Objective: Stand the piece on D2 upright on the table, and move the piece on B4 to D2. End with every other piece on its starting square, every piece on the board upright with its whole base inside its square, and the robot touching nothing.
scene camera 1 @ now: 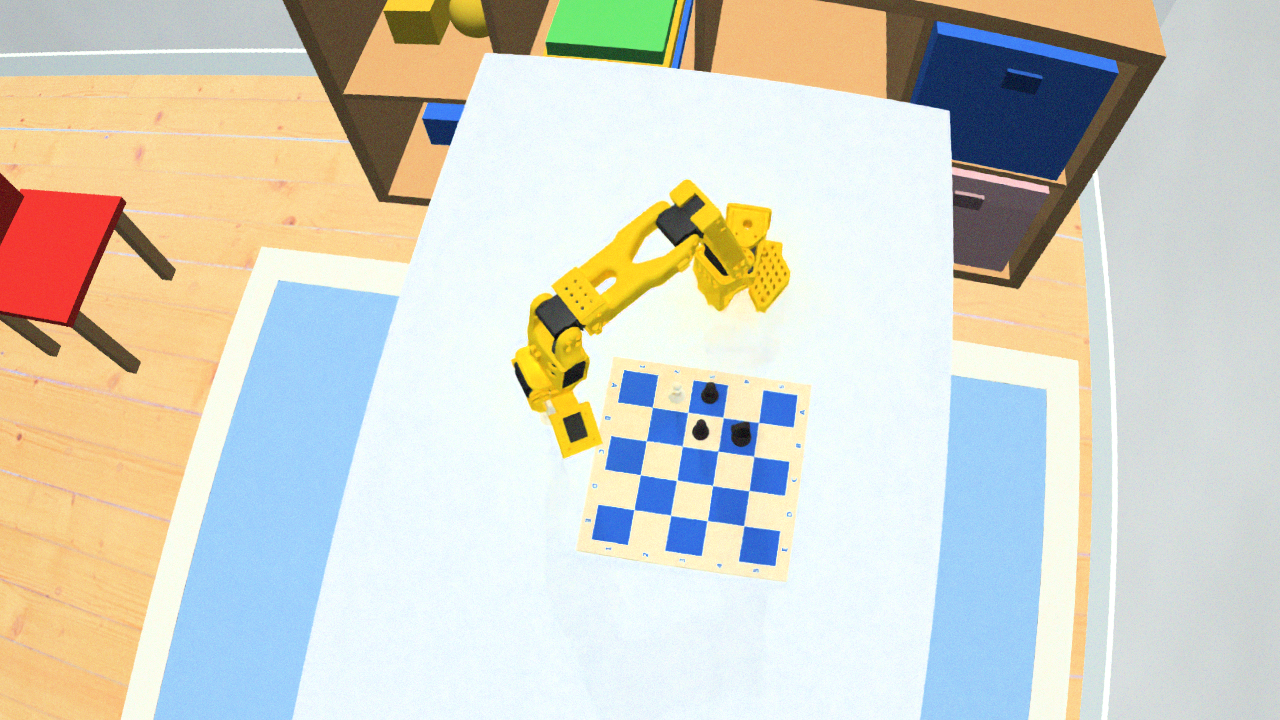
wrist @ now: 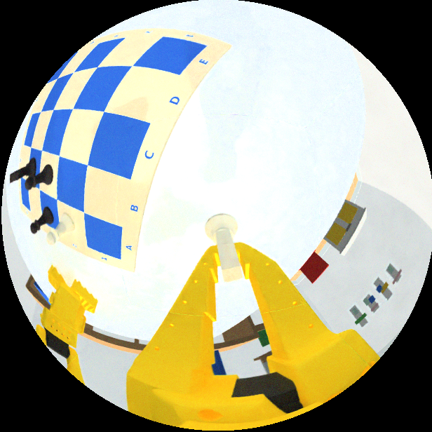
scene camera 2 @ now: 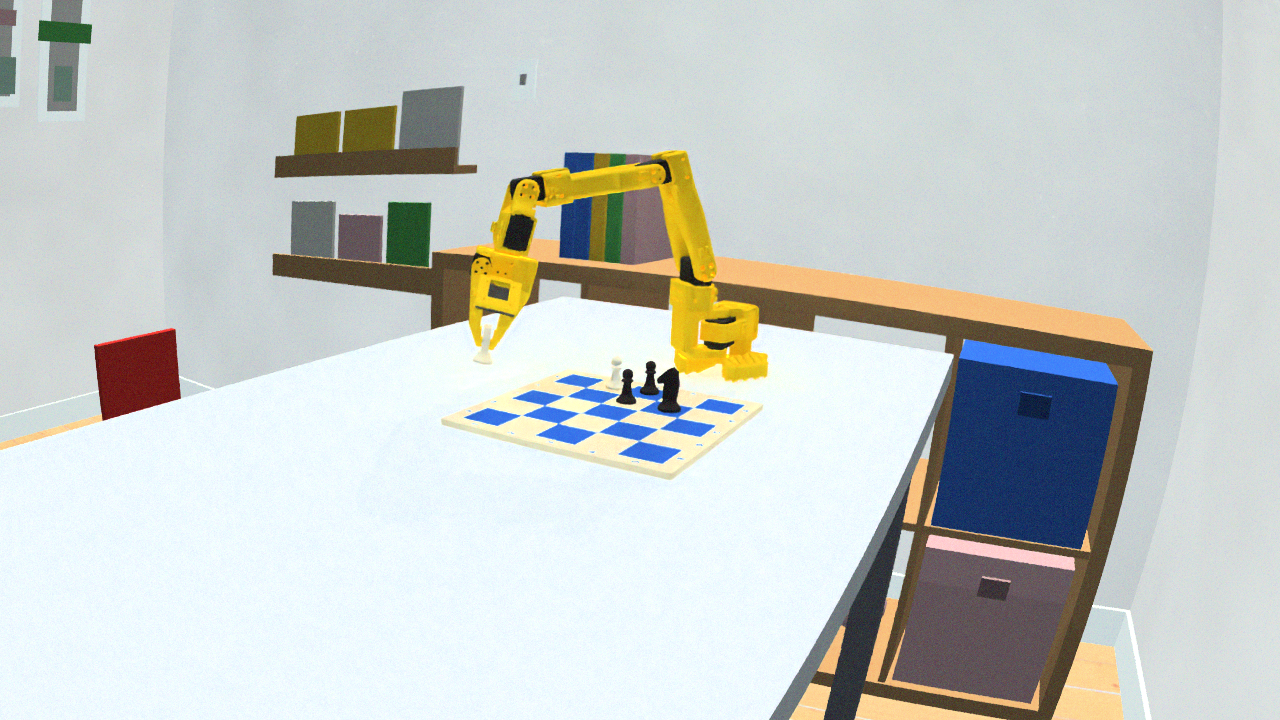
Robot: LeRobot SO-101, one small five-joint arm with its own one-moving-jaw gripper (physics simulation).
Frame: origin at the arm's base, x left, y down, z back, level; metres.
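Seen in the pictures: hand, tool point: (scene camera 1: 551, 404) (scene camera 2: 489, 344); arm's base, link origin: (scene camera 1: 739, 289) (scene camera 2: 714, 373).
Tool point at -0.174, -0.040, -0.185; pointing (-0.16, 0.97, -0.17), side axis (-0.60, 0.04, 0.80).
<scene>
Offsets run from my tool point to a thing's top centre, as dx, dy, dz. "spot": to the spot under its first point. Level surfaces: height alone.
My gripper (scene camera 2: 486, 340) (wrist: 228, 250) is shut on a tall white piece, left of the board beyond column 1. The white piece @[-0.002, -0.022, -0.005] (scene camera 2: 483, 358) (wrist: 221, 223) is close to upright, its round base below the jaw tips; whether the base touches the table is unclear. The black knight @[+0.198, -0.006, +0.007] (scene camera 1: 741, 433) (scene camera 2: 669, 392) stands upright on B4. No piece stands on D2 (scene camera 1: 656, 494). A black pawn @[+0.155, +0.002, +0.006] (scene camera 1: 700, 429) (scene camera 2: 627, 387) stands on B3, another black pawn @[+0.159, +0.002, +0.048] (scene camera 1: 709, 392) (scene camera 2: 649, 378) on A3, and a white pawn @[+0.124, +0.002, +0.044] (scene camera 1: 676, 393) (scene camera 2: 615, 373) on A2.
The board @[spot: +0.063, +0.034, -0.130] (scene camera 1: 590, 542) (scene camera 2: 454, 419) (wrist: 218, 46) lies on the white table @[dy +0.040] (scene camera 1: 483, 626) (scene camera 2: 223, 537), with row A nearest the arm's base (scene camera 1: 720, 286) (scene camera 2: 693, 358). A shelf unit (scene camera 1: 1087, 192) (scene camera 2: 1109, 429) stands behind the table, and a red chair (scene camera 1: 62, 250) (scene camera 2: 138, 371) stands beyond its left side.
</scene>
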